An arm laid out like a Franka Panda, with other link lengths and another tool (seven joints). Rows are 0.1 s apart.
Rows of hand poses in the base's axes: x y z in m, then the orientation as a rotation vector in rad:
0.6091 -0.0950 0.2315 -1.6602 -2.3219 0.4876
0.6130 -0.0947 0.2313 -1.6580 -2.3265 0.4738
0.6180 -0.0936 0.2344 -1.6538 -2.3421 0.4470
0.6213 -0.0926 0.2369 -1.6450 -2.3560 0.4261
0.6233 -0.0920 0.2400 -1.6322 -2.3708 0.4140
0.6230 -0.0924 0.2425 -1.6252 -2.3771 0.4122
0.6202 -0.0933 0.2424 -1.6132 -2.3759 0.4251
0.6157 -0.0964 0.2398 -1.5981 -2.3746 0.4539
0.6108 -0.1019 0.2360 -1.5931 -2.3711 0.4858
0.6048 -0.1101 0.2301 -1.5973 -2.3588 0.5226
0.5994 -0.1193 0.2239 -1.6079 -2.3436 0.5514
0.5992 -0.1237 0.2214 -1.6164 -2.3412 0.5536
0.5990 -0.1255 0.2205 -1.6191 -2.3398 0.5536
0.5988 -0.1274 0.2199 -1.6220 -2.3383 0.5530
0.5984 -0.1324 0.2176 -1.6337 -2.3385 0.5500
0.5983 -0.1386 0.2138 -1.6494 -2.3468 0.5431
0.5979 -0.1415 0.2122 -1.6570 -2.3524 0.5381
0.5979 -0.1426 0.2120 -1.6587 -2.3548 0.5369
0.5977 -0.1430 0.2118 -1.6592 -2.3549 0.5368
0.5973 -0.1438 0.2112 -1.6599 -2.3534 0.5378
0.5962 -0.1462 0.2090 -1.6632 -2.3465 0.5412
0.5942 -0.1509 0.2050 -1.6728 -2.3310 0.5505
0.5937 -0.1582 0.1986 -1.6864 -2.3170 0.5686
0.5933 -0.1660 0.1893 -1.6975 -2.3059 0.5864
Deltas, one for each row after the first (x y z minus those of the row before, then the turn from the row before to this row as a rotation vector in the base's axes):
0.0039 0.0003 -0.0002 0.0082 -0.0056 0.0019
0.0050 0.0011 0.0031 0.0136 -0.0156 0.0070
0.0033 0.0010 0.0025 0.0120 -0.0106 0.0089
0.0020 0.0006 0.0031 0.0076 -0.0069 0.0122
-0.0003 -0.0004 0.0025 0.0017 -0.0012 0.0063
-0.0028 -0.0009 -0.0001 -0.0033 0.0105 0.0065
-0.0045 -0.0031 -0.0026 -0.0123 0.0163 0.0096
-0.0049 -0.0055 -0.0038 -0.0175 0.0131 0.0041
-0.0060 -0.0082 -0.0059 -0.0216 0.0153 -0.0041
-0.0054 -0.0092 -0.0062 -0.0181 0.0116 -0.0093
-0.0002 -0.0044 -0.0025 -0.0039 -0.0024 -0.0048
-0.0002 -0.0018 -0.0009 -0.0006 -0.0005 -0.0019
-0.0002 -0.0019 -0.0006 -0.0003 -0.0007 -0.0022
-0.0004 -0.0050 -0.0023 -0.0025 -0.0072 -0.0055
-0.0001 -0.0062 -0.0038 -0.0038 -0.0158 -0.0035
-0.0004 -0.0029 -0.0016 -0.0013 -0.0091 -0.0010
0.0000 -0.0011 -0.0002 -0.0006 -0.0028 0.0004
-0.0002 -0.0004 -0.0002 -0.0002 -0.0004 -0.0002
-0.0004 -0.0008 -0.0006 -0.0004 0.0009 -0.0010
-0.0011 -0.0024 -0.0022 -0.0013 0.0037 -0.0047
-0.0020 -0.0047 -0.0040 -0.0050 0.0074 -0.0114
-0.0005 -0.0073 -0.0064 -0.0126 0.0062 -0.0114
-0.0004 -0.0078 -0.0093 -0.0125 0.0055 -0.0087

